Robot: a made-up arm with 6 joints. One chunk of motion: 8 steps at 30 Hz.
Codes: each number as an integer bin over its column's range. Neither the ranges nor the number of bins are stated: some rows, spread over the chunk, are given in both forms.
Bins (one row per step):
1: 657 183 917 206 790 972
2: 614 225 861 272 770 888
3: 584 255 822 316 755 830
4: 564 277 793 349 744 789
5: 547 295 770 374 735 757
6: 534 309 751 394 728 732
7: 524 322 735 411 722 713
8: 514 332 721 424 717 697
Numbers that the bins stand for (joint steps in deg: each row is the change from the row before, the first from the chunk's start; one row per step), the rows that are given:
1: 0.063 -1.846 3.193 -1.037 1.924 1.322
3: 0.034 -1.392 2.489 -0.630 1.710 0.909
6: 0.014 -1.051 1.963 -0.341 1.545 0.625
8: 0.006 -0.906 1.741 -0.230 1.478 0.523
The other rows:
2: 0.046 -1.581 2.778 -0.793 1.802 1.078
4: 0.026 -1.253 2.274 -0.507 1.643 0.790
5: 0.019 -1.140 2.104 -0.415 1.588 0.697
7: 0.010 -0.969 1.844 -0.278 1.509 0.570

